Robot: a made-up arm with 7 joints. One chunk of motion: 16 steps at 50 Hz.
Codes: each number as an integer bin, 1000 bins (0 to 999) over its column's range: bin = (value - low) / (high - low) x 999, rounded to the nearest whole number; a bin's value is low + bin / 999 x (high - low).
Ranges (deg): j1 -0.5..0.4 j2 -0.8..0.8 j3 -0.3..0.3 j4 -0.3..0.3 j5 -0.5..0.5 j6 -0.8..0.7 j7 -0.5..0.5
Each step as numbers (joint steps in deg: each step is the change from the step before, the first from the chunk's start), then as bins.
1 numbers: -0.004 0.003 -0.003 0.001 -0.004 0.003 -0.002
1 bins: 551 501 495 501 496 535 498
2 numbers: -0.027 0.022 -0.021 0.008 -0.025 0.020 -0.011
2 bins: 525 513 465 513 475 546 489
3 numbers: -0.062 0.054 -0.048 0.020 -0.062 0.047 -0.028
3 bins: 486 533 420 533 438 564 472
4 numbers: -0.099 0.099 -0.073 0.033 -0.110 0.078 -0.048
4 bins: 445 561 378 554 390 585 452
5 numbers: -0.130 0.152 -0.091 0.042 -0.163 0.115 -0.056
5 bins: 411 594 348 569 337 609 444
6 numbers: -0.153 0.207 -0.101 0.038 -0.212 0.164 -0.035
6 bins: 385 629 331 563 288 642 465
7 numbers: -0.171 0.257 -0.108 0.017 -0.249 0.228 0.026
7 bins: 365 660 320 528 251 685 525
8 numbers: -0.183 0.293 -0.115 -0.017 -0.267 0.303 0.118
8 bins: 352 682 308 471 233 735 617
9 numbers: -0.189 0.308 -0.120 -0.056 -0.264 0.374 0.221
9 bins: 345 692 300 406 236 782 720
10 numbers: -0.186 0.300 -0.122 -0.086 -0.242 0.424 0.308
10 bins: 349 687 296 356 258 815 807
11 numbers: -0.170 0.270 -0.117 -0.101 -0.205 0.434 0.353
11 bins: 366 668 305 331 295 822 852
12 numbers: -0.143 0.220 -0.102 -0.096 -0.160 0.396 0.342
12 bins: 396 637 330 340 340 797 841
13 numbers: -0.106 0.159 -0.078 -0.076 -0.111 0.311 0.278
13 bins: 437 599 370 373 389 740 777
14 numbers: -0.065 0.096 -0.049 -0.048 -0.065 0.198 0.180
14 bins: 483 559 418 420 435 665 679
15 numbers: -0.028 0.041 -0.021 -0.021 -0.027 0.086 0.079
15 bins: 524 525 465 465 473 590 578
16 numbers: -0.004 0.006 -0.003 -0.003 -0.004 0.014 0.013
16 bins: 551 503 495 495 496 542 512
